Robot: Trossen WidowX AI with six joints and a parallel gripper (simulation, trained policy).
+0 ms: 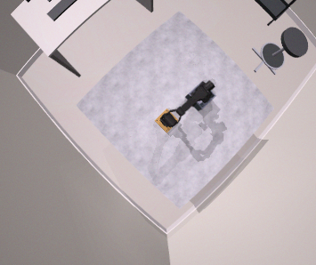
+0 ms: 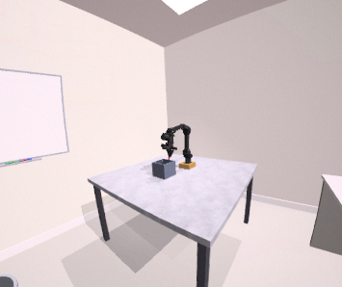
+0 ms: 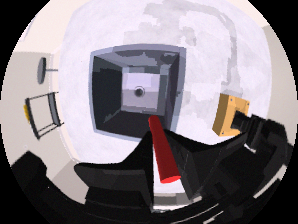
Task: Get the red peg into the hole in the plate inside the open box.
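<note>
The light grey plate lies 50 mm ahead of my gripper tip, 30 mm to the right of it and 130 mm below it. Also, from my gripper tip: red peg 20 mm above.
</note>
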